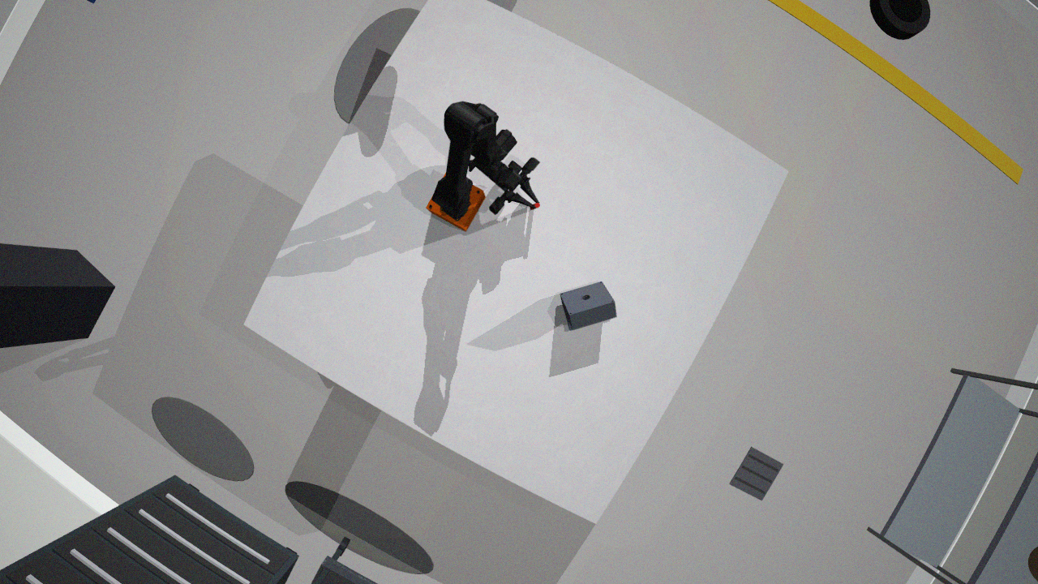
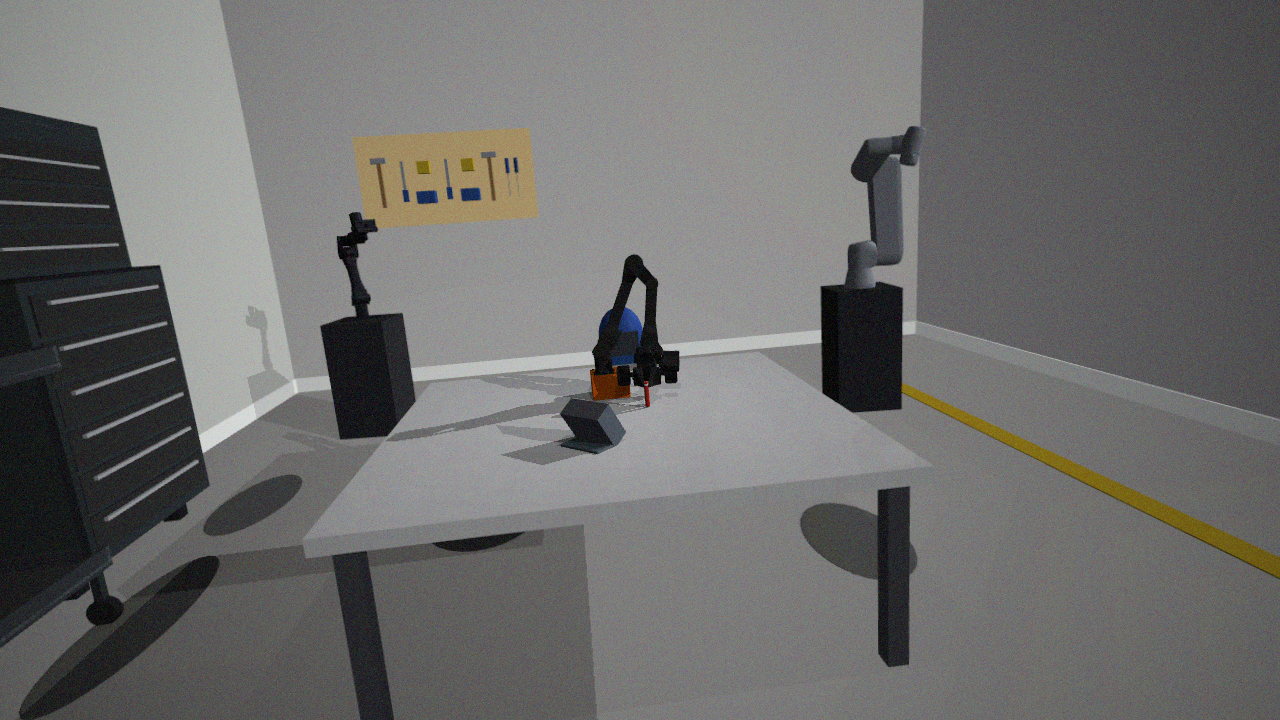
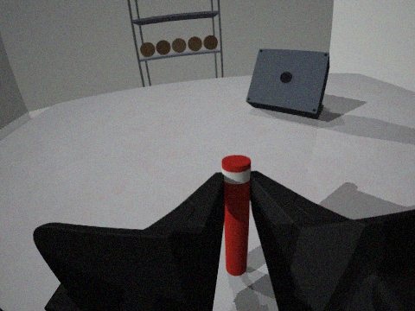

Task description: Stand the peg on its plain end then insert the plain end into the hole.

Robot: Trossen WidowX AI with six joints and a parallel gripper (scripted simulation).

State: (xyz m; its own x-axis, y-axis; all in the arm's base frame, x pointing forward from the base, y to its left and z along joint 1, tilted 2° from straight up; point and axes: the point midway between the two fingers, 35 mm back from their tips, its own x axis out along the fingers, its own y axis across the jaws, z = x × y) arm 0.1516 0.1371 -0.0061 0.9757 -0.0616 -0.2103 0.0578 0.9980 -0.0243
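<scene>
Now: the red peg 1 cm below my gripper tip. Round my gripper tip: panel 28 cm ahead, 14 cm to the right, 2 cm below.
</scene>
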